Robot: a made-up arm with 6 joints. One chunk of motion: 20 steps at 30 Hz.
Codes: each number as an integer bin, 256 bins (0 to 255) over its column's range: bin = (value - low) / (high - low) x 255, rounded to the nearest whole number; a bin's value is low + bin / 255 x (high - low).
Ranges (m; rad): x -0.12..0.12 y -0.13..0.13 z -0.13..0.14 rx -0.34..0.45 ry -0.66..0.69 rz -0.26..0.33
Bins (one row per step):
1: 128 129 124 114 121 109
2: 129 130 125 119 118 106
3: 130 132 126 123 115 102
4: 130 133 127 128 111 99
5: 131 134 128 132 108 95
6: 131 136 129 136 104 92
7: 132 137 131 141 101 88
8: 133 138 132 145 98 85
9: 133 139 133 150 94 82
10: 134 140 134 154 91 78
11: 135 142 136 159 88 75
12: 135 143 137 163 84 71
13: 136 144 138 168 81 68
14: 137 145 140 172 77 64
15: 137 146 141 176 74 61
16: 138 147 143 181 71 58
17: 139 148 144 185 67 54
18: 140 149 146 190 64 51
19: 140 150 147 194 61 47
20: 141 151 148 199 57 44
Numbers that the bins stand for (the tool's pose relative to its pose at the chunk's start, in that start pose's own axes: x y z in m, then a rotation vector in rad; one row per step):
1: 0.0005 0.0015 0.0013 0.0132 -0.0194 -0.0078
2: 0.0014 0.0025 0.0024 0.0287 -0.0353 -0.0147
3: 0.0024 0.0046 0.0034 0.0411 -0.0512 -0.0240
4: 0.0024 0.0056 0.0045 0.0565 -0.0724 -0.0309
5: 0.0033 0.0066 0.0055 0.0689 -0.0882 -0.0402
6: 0.0033 0.0087 0.0066 0.0813 -0.1094 -0.0471
7: 0.0042 0.0097 0.0087 0.0968 -0.1253 -0.0564
8: 0.0052 0.0107 0.0098 0.1092 -0.1412 -0.0633
9: 0.0052 0.0117 0.0108 0.1247 -0.1624 -0.0703
10: 0.0061 0.0127 0.0119 0.1371 -0.1782 -0.0795
11: 0.0071 0.0148 0.0140 0.1526 -0.1941 -0.0865
12: 0.0071 0.0158 0.0151 0.1650 -0.2153 -0.0957
13: 0.0080 0.0168 0.0161 0.1805 -0.2312 -0.1027
14: 0.0089 0.0178 0.0182 0.1929 -0.2524 -0.1119
15: 0.0089 0.0189 0.0193 0.2053 -0.2682 -0.1189
16: 0.0099 0.0199 0.0214 0.2207 -0.2841 -0.1258
17: 0.0108 0.0209 0.0225 0.2331 -0.3053 -0.1351
18: 0.0118 0.0219 0.0246 0.2486 -0.3212 -0.1420
19: 0.0118 0.0229 0.0256 0.2610 -0.3371 -0.1513
20: 0.0127 0.0240 0.0267 0.2765 -0.3582 -0.1582

